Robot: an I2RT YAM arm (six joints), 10 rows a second.
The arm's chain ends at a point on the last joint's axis. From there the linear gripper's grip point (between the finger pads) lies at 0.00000 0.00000 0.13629 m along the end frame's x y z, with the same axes.
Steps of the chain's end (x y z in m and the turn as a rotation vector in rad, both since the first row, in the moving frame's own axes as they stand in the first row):
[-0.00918 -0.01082 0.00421 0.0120 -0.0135 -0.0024]
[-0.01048 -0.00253 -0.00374 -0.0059 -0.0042 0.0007]
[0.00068 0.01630 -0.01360 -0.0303 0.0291 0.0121]
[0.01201 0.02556 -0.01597 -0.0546 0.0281 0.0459]
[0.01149 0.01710 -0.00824 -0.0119 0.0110 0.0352]
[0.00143 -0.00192 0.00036 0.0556 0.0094 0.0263]
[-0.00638 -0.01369 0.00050 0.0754 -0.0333 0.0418]
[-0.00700 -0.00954 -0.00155 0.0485 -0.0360 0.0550]
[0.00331 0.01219 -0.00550 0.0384 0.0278 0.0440]
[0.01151 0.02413 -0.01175 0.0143 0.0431 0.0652]
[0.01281 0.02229 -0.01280 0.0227 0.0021 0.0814]
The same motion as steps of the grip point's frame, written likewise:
[-0.01102 -0.01245 0.00419 0.0120 -0.0135 -0.0024]
[-0.01105 -0.00173 -0.00374 -0.0059 -0.0042 0.0007]
[0.00462 0.02045 -0.01372 -0.0303 0.0291 0.0121]
[0.01567 0.03308 -0.01623 -0.0546 0.0281 0.0459]
[0.01296 0.01875 -0.00826 -0.0119 0.0110 0.0352]
[0.00281 -0.00948 0.00014 0.0556 0.0094 0.0263]
[-0.01070 -0.02405 0.00004 0.0754 -0.0333 0.0418]
[-0.01172 -0.01628 -0.00180 0.0485 -0.0360 0.0550]
[0.00721 0.00704 -0.00565 0.0384 0.0278 0.0440]
[0.01744 0.02237 -0.01189 0.0143 0.0431 0.0652]
[0.01322 0.01921 -0.01284 0.0227 0.0021 0.0814]

